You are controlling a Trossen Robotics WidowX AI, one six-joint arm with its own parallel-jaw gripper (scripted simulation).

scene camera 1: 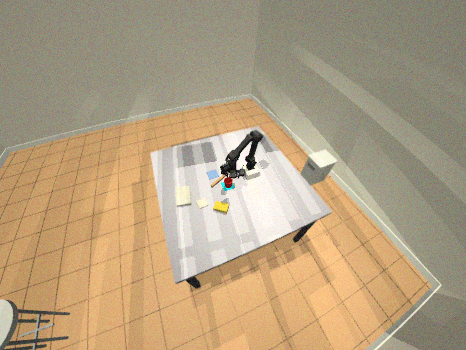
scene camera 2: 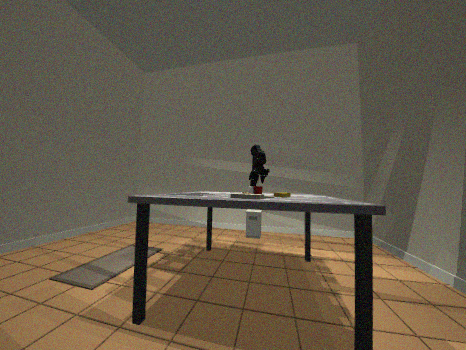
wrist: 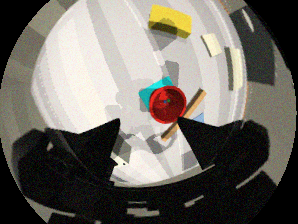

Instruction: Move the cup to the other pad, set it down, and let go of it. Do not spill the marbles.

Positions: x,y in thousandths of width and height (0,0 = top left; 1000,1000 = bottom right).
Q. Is my gripper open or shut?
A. Open.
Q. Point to a red cup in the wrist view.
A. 555,511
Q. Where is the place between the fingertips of my gripper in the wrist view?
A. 502,538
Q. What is my gripper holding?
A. Nothing.
